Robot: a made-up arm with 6 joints.
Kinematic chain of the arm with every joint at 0, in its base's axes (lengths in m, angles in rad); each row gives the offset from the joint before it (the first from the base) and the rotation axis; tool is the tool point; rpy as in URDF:
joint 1: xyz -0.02 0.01 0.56 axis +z
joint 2: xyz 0.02 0 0.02 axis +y
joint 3: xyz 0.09 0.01 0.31 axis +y
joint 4: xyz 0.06 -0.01 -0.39 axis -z
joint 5: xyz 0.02 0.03 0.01 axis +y
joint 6: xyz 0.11 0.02 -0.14 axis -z
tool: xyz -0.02 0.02 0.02 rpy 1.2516 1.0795 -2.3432
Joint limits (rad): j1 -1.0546..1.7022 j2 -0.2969..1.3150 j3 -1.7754..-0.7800 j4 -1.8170..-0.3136 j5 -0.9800..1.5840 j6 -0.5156..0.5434
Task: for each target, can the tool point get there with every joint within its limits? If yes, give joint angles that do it. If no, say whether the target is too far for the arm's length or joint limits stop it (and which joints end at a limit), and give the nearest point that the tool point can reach.
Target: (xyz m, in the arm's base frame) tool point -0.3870 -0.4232 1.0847
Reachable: no: joint limits stop it (at a limit: joint 1, joint 2, joint 3, joint 4, joint 5) | nearest point 0.0829 -0.3984 1.1496 | short by 0.475 m
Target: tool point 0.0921 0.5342 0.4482
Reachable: yes | joints 1.0889 0.3414 -0.8610 -0.9419 -0.0537 0.2979
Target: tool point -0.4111 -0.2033 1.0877
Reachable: no: joint limits stop it (at a limit: joint 1, joint 2, joint 3, joint 5, joint 6) | nearest point -0.2296 0.2497 1.1984 | short by 0.500 m
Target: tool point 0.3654 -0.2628 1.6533
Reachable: no: too far | nearest point 0.2906 -0.2099 1.2825 | short by 0.382 m
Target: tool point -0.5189 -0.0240 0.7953
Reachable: no: joint limits stop it (at a limit: joint 1, joint 2, joint 3, joint 5, joint 6) | nearest point -0.2479 0.3187 0.7363 | short by 0.441 m
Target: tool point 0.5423 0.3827 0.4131
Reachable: yes | joints 0.5766 0.6661 -1.5268 -1.3415 0.8665 0.1583
